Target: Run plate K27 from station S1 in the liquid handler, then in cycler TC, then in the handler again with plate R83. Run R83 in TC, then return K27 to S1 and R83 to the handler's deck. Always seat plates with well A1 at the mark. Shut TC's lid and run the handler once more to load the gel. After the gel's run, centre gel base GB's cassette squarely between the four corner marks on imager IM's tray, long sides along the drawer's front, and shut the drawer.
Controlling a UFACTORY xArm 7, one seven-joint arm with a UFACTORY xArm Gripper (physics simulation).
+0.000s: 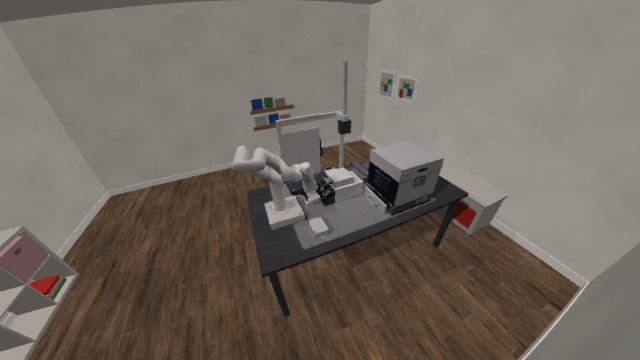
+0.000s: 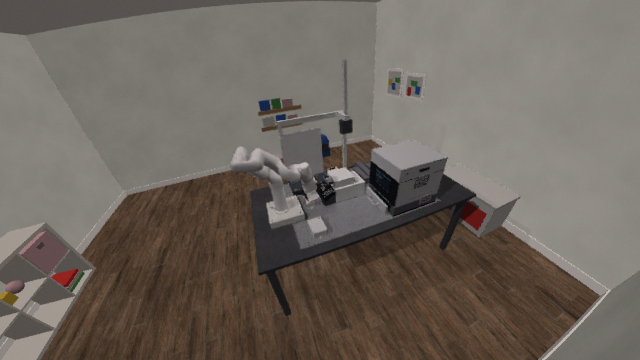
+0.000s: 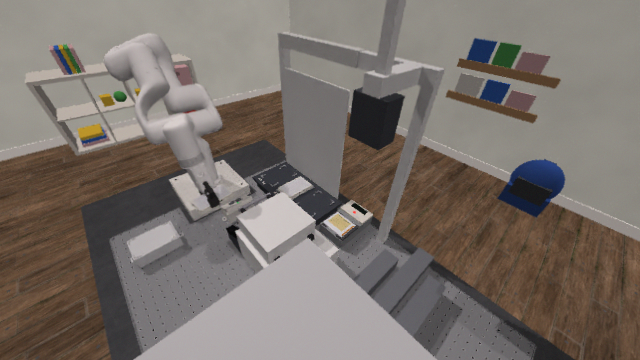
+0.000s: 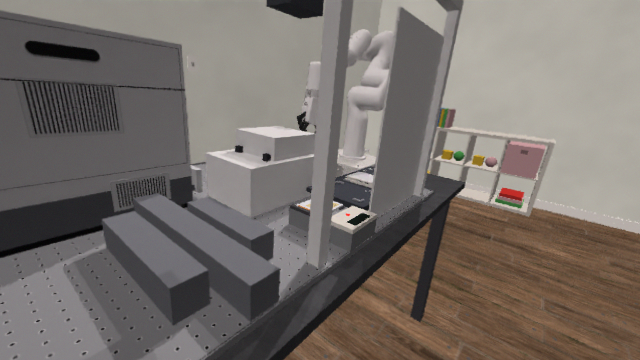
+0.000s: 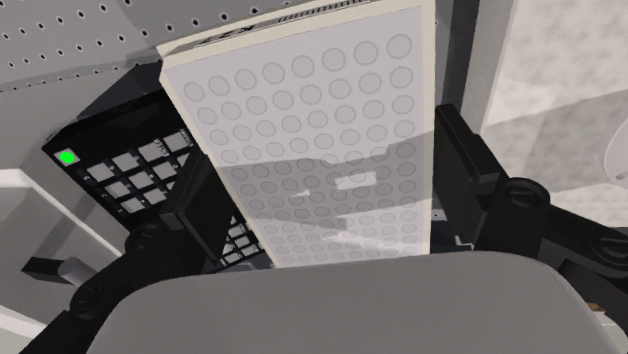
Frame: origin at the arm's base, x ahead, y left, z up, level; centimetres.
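Seen in the pictures: gripper, between the fingertips: (image 1: 312, 196) (image 2: 312, 196) (image 3: 210, 200) (image 5: 323, 152); arm's base, origin of its link: (image 1: 281, 208) (image 2: 282, 208) (image 4: 352, 156).
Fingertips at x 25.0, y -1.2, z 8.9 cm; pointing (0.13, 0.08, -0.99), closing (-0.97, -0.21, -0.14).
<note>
Pixels of each thing's middle, then the offset from my fingertips to it. "spot": a spot on its surface instead. Level surfaces: height alone.
- plate K27, middle of its body: (image 5: 326, 175) (image 3: 212, 198) (image 1: 312, 195) (image 2: 312, 195) dx -0.2, dy +0.8, dz +0.6 cm
- Plate R83, middle of its body: (image 4: 368, 180) (image 3: 295, 187) dx +0.6, dy +33.3, dz -7.1 cm
- handler's dark deck, height of its surface: dz -7.9 cm
- Gel base GB, middle of its body: (image 4: 331, 219) (image 3: 346, 222) dx +25.4, dy +43.4, dz -10.5 cm
- yellow gel cassette, middle of its body: (image 4: 319, 206) (image 3: 339, 224) dx +26.3, dy +39.3, dz -8.4 cm
- pale tray, a spot on its surface: (image 1: 376, 199) spot: dx +48.8, dy -7.8, dz -6.1 cm
- handler's black head, middle of its body: (image 3: 374, 117) (image 2: 345, 126) (image 1: 344, 126) dx +35.1, dy +37.9, dz +38.6 cm
- white box, middle of its body: (image 3: 155, 242) (image 1: 318, 226) (image 2: 317, 226) dx +0.1, dy -21.4, dz -10.9 cm
My gripper (image 3: 209, 192) (image 4: 302, 122) (image 5: 323, 152) is shut on plate K27 (image 5: 310, 112), its fingers at the long sides. It is low beside the arm's base, near the cycler. Plate R83 (image 3: 296, 187) (image 4: 361, 177) lies on the handler's dark deck (image 3: 317, 204). Cycler TC (image 3: 276, 225) (image 4: 275, 170) has a white top block; its keypad (image 5: 145, 170) shows a green light. Gel base GB (image 3: 364, 218) (image 4: 350, 220) has a red light and a yellow gel cassette (image 3: 340, 225). Imager IM (image 1: 415, 175) (image 4: 150, 145) has a pale tray (image 1: 376, 199) sticking out in front. S1's mark is not readable.
The handler's black head (image 3: 375, 120) hangs from a grey gantry (image 3: 406, 160), with an upright grey panel (image 3: 315, 130) behind the deck. A white box (image 3: 155, 242) (image 1: 319, 227) stands near the arm's base. Grey bars (image 4: 155, 265) lie behind the cycler.
</note>
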